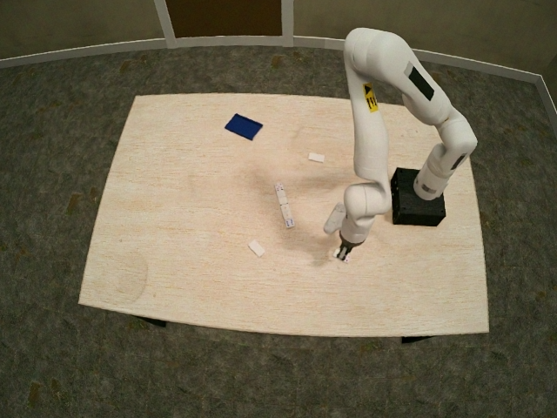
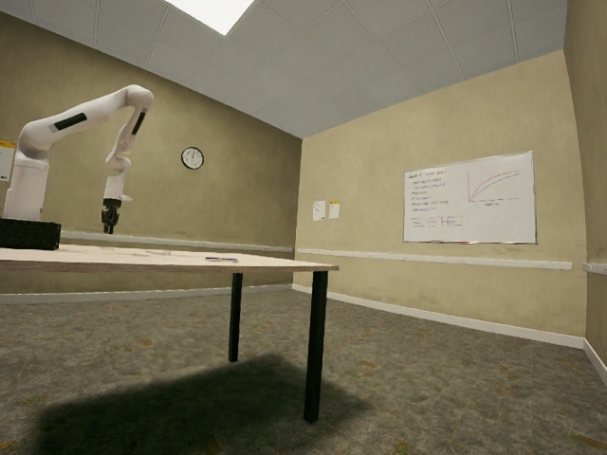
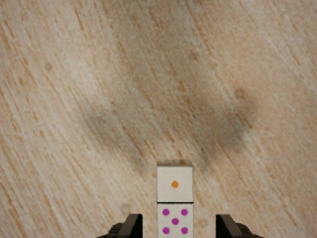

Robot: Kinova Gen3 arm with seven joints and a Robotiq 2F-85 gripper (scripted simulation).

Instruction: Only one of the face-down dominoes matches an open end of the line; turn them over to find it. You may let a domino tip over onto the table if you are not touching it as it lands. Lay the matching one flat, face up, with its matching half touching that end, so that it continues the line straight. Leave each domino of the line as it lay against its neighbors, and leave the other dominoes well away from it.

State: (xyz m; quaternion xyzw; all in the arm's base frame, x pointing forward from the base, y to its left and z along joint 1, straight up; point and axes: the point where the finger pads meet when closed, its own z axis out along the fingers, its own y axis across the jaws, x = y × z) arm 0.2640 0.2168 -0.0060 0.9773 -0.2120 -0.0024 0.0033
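Right now the white domino is 80 mm below my hand.
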